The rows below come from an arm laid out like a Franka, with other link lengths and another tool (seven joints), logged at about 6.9 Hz.
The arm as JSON. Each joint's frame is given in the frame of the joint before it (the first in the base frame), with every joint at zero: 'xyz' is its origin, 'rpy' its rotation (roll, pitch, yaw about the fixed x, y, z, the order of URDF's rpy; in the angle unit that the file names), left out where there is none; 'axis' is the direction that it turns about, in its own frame. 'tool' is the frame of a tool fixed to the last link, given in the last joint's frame.
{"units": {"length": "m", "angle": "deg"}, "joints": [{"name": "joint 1", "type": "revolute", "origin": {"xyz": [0.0, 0.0, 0.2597]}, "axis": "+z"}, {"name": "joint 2", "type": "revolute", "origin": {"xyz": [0.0, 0.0, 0.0], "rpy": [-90.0, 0.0, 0.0]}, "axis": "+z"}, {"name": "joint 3", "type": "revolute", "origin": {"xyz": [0.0, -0.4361, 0.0], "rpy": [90.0, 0.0, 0.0]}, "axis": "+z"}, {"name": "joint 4", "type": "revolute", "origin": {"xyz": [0.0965, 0.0, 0.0], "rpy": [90.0, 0.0, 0.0]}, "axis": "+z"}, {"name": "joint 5", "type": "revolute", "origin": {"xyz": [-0.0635, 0.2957, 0.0], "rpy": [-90.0, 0.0, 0.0]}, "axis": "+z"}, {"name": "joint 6", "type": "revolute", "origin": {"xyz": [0.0, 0.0, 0.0], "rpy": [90.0, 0.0, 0.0]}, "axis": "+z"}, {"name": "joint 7", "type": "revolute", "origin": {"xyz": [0.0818, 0.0, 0.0], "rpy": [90.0, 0.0, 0.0]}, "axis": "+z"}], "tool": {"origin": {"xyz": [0.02, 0.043, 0.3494], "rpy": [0.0, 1.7, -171.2]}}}
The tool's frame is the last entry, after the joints.
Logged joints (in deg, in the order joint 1, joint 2, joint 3, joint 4, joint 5, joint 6, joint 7), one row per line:
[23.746 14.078 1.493 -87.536 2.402 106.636 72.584]
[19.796 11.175 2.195 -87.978 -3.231 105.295 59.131]
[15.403 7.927 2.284 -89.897 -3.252 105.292 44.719]
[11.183 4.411 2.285 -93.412 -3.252 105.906 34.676]
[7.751 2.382 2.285 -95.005 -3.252 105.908 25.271]
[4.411 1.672 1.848 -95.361 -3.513 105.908 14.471]
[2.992 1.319 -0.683 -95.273 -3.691 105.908 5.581]
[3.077 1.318 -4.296 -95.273 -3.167 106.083 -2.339]
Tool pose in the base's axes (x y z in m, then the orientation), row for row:
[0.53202 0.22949 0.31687 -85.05 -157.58 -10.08]
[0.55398 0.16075 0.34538 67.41 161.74 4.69]
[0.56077 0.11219 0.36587 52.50 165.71 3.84]
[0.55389 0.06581 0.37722 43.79 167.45 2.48]
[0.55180 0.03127 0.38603 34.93 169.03 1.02]
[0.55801 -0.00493 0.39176 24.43 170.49 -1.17]
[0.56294 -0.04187 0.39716 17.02 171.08 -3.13]
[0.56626 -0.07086 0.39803 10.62 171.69 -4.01]
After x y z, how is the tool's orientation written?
As a rotation vector, in degrees.
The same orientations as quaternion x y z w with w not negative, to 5 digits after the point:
[-0.47420 -0.87860 -0.05620 0.00567]
[0.38424 0.92193 0.02673 0.04111]
[0.30152 0.95170 0.02205 0.05347]
[0.25252 0.96561 0.01430 0.06019]
[0.20195 0.97725 0.00590 0.06449]
[0.14152 0.98759 -0.00678 0.06771]
[0.09874 0.99247 -0.01816 0.07017]
[0.06157 0.99543 -0.02325 0.06919]

